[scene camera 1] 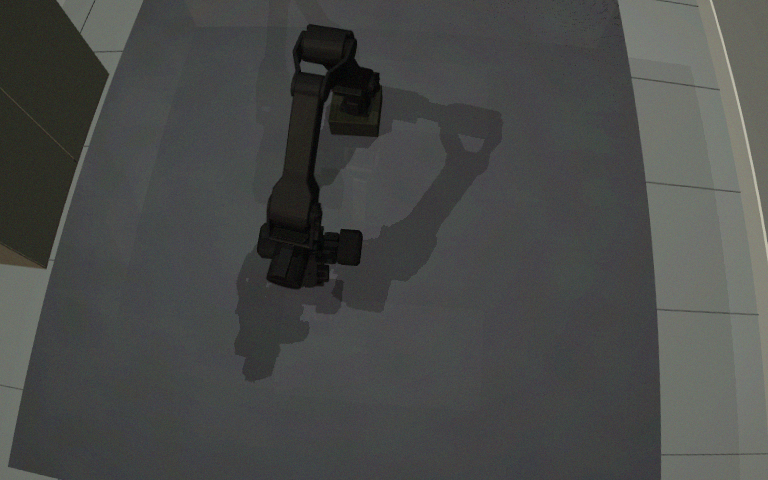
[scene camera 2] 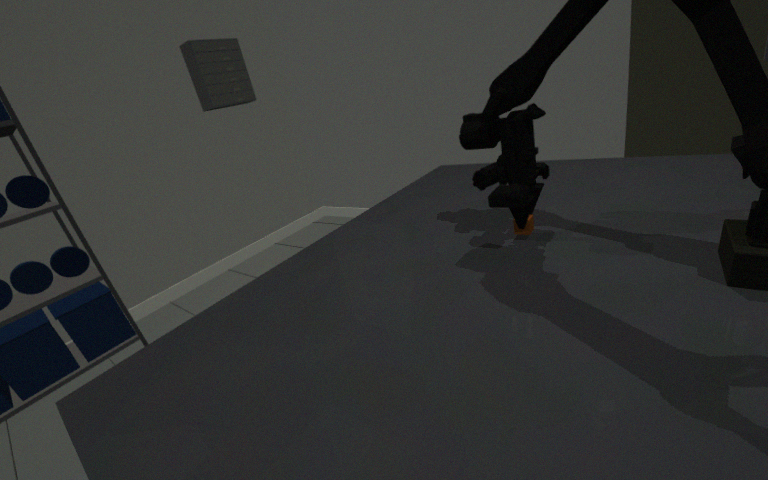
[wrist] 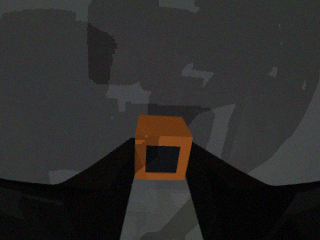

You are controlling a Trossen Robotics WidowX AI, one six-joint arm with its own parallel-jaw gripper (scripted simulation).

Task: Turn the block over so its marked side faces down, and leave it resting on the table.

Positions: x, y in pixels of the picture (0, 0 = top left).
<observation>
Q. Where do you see a block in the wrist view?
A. At 163, 143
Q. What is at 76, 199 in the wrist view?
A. The gripper.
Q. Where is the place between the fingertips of the gripper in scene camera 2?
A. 524, 225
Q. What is the gripper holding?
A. A block.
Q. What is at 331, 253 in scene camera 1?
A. The gripper.
</observation>
